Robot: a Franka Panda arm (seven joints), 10 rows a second.
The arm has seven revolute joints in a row. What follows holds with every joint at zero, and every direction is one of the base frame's. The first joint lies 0.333 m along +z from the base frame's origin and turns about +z. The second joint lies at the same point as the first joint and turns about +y. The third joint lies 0.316 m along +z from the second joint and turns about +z. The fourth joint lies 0.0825 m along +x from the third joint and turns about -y. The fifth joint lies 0.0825 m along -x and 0.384 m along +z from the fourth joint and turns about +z. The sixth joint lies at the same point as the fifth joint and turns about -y. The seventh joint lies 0.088 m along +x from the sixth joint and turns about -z. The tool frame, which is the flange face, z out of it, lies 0.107 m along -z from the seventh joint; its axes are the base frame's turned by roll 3.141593, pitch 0 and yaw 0 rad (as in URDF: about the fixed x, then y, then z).
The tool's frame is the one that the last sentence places.
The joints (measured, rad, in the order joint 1, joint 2, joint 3, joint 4, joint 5, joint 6, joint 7), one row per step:
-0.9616, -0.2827, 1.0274, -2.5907, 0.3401, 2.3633, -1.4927
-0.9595, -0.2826, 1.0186, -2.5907, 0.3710, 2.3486, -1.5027
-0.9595, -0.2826, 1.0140, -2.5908, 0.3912, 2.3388, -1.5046
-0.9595, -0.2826, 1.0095, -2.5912, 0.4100, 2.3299, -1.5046
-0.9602, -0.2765, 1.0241, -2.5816, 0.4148, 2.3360, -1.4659
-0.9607, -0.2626, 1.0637, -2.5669, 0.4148, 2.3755, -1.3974
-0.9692, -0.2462, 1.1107, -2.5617, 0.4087, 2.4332, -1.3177
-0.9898, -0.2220, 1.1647, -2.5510, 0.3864, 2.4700, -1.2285
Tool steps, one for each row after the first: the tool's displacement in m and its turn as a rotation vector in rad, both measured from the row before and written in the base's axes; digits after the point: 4 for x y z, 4 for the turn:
-0.0013, -0.0019, -0.0004, 0.0254, 0.0076, -0.0194
-0.0009, -0.0013, -0.0004, 0.0164, 0.0053, -0.0174
-0.0009, -0.0013, -0.0004, 0.0153, 0.0050, -0.0181
0.0036, 0.0066, 0.0013, 0.0023, -0.0070, -0.0268
0.0078, 0.0168, 0.0019, -0.0059, -0.0322, -0.0290
0.0057, 0.0154, -0.0010, -0.0085, -0.0380, -0.0396
0.0048, 0.0151, -0.0023, -0.0031, -0.0175, -0.0397

